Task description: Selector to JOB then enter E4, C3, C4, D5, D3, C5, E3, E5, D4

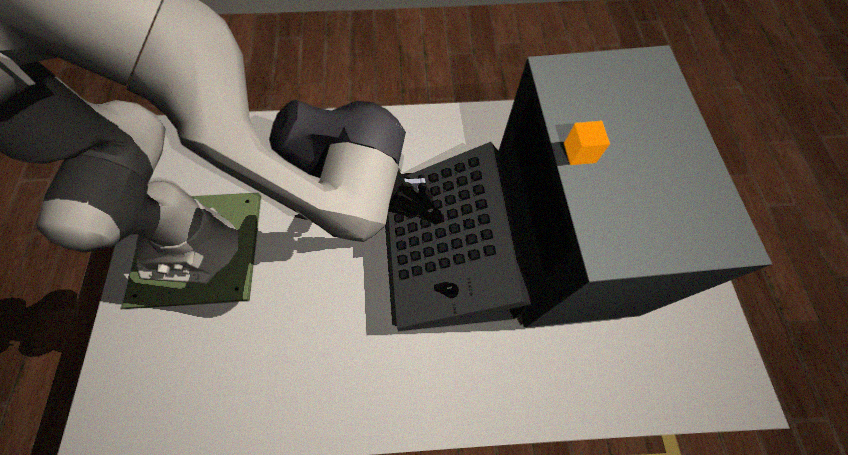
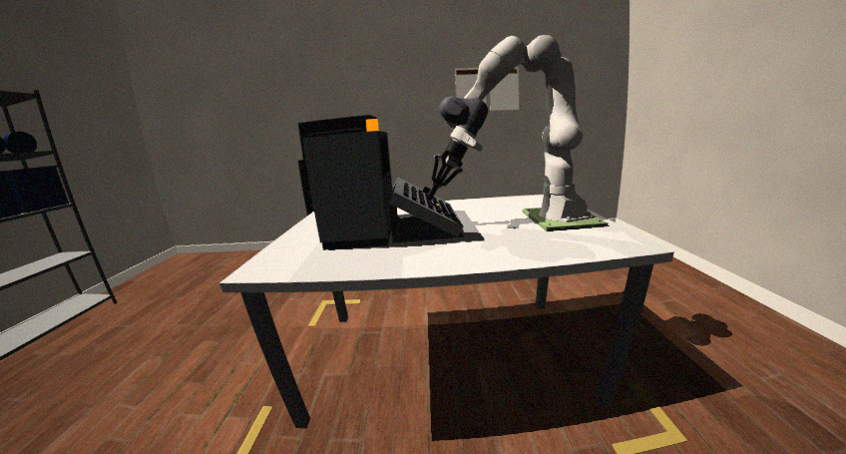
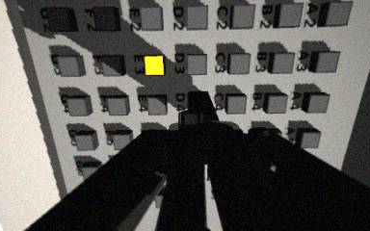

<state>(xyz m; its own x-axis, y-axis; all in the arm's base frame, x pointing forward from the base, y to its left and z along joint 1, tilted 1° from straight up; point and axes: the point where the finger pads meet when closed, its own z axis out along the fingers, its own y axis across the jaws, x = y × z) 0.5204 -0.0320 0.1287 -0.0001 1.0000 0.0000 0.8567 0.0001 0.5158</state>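
The selector knob lies 2 cm ahead of my hand, 16 cm to the right of it and 2 cm below it. Round my hand: c6 key: 5 cm ahead, 7 cm to the right, 2 cm below; then key C5: 5 cm ahead, 3 cm to the right, 2 cm below; then sloped keypad: 5 cm ahead, 5 cm to the right, 7 cm below.
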